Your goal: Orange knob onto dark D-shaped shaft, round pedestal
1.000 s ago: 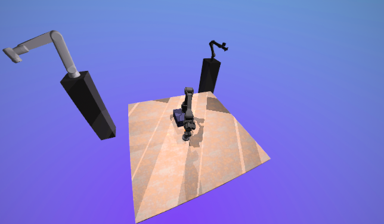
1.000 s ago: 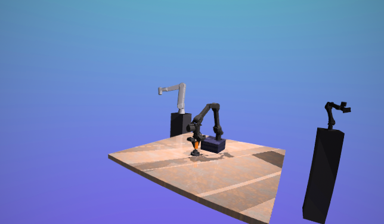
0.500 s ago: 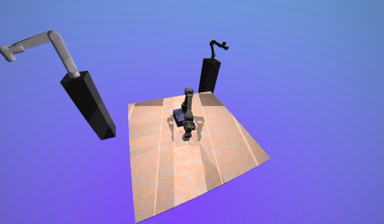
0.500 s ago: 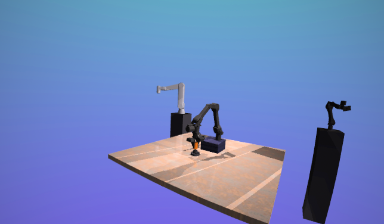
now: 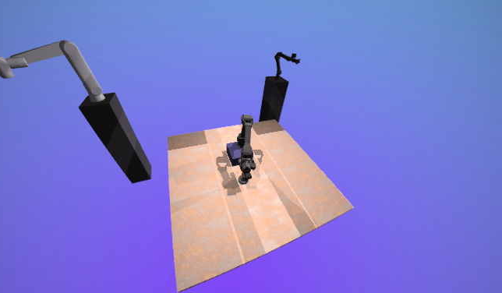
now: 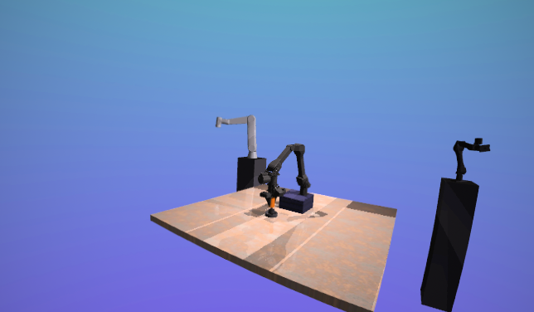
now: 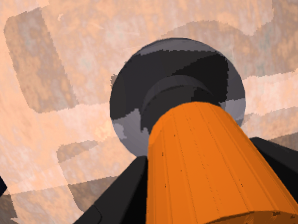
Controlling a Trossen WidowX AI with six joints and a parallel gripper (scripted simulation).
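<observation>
The round pedestal is 4 cm below my gripper tip. Also, from my gripper tip: orange knob (2 cm above).
</observation>
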